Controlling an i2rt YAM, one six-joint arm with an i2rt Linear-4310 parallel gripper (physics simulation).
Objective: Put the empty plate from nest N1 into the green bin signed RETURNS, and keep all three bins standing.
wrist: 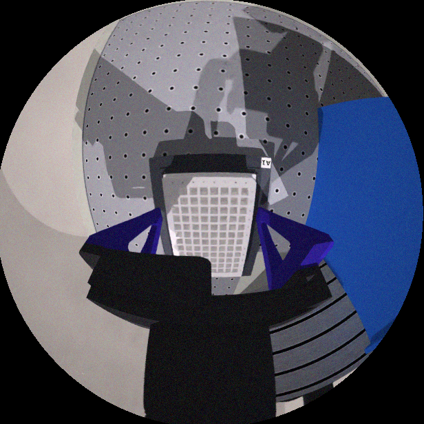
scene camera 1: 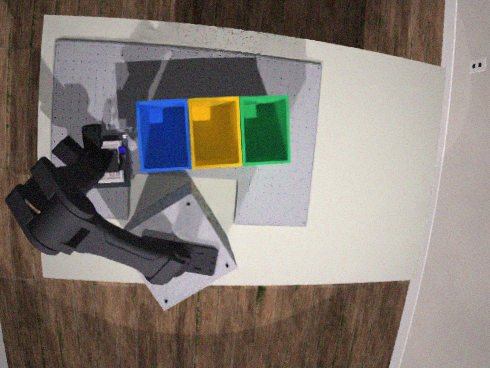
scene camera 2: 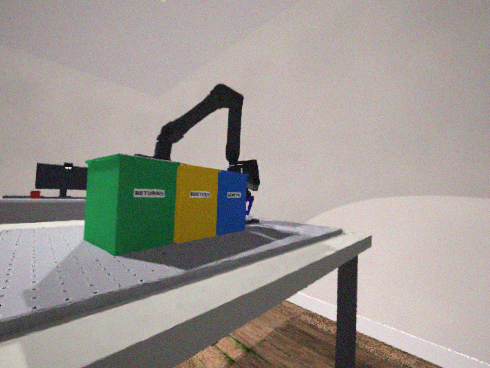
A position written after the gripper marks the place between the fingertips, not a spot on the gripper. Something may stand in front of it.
In view: the gripper (wrist: pixel 208 212), a blue bin (scene camera 1: pixel 163 127), a green bin (scene camera 2: pixel 130 201), a yellow bin (scene camera 1: pixel 215 134), a white plate (wrist: pixel 209 214) and a dark nest (wrist: pixel 195 162).
The blue bin shows as well in the wrist view (wrist: pixel 359 198) and in scene camera 2 (scene camera 2: pixel 231 199). The green bin also shows in scene camera 1 (scene camera 1: pixel 264 120). The yellow bin shows as well in scene camera 2 (scene camera 2: pixel 196 187).
